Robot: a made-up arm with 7 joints.
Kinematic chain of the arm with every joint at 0, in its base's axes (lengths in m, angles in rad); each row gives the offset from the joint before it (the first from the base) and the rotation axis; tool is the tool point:
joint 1: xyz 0 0 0.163 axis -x
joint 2: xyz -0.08 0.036 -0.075 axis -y
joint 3: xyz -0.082 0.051 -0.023 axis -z
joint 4: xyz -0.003 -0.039 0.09 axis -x
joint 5: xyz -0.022 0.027 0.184 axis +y
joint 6: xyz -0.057 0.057 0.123 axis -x
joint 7: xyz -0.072 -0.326 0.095 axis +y
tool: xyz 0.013 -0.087 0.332
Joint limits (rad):
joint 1: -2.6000..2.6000
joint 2: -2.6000..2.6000
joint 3: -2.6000..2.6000
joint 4: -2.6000..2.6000
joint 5: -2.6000..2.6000
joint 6: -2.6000..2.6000
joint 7: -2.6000..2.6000
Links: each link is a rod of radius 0.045 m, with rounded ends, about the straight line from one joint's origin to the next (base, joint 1, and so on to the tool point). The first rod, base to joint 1, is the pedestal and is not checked.
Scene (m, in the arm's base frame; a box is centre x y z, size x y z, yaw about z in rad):
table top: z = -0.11
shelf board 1: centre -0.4 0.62 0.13 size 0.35 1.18 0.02 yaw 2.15
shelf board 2: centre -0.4 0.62 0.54 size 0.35 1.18 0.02 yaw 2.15
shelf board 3: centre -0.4 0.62 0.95 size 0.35 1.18 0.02 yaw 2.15
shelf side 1: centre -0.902 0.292 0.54 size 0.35 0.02 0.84 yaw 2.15
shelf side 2: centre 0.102 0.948 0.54 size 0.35 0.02 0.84 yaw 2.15
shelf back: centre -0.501 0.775 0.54 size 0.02 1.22 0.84 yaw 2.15
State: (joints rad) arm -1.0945 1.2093 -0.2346 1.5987 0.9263 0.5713 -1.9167
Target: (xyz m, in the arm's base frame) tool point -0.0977 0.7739 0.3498
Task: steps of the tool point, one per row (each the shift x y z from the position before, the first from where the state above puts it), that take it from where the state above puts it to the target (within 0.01 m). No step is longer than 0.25 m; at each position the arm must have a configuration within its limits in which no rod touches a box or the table.
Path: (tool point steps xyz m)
1: 0.0706 -0.0968 0.0266
2: 0.0652 -0.0990 -0.0007
3: 0.0544 -0.0949 -0.0259
4: 0.1102 0.1638 -0.1053
5: 0.1116 0.0975 -0.1456
6: 0.1072 0.0270 -0.1544
7: -0.0532 0.1251 0.0065
8: -0.0971 0.1047 -0.0066

